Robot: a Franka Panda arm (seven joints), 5 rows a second.
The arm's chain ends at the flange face. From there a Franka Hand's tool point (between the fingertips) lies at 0.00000 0.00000 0.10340 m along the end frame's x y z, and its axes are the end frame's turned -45 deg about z.
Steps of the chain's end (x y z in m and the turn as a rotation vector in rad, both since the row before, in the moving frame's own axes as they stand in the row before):
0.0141 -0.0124 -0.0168 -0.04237 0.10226 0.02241
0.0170 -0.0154 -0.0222 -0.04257 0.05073 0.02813
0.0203 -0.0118 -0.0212 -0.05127 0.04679 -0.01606
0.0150 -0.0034 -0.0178 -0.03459 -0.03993 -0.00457
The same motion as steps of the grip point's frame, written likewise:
0.0230 0.0118 -0.0174 -0.10227 0.04235 0.02241
0.0234 0.0080 -0.0224 -0.06597 0.00577 0.02813
0.0224 0.0132 -0.0214 -0.06934 -0.00317 -0.01606
0.0076 0.0078 -0.0179 0.00378 -0.05269 -0.00457

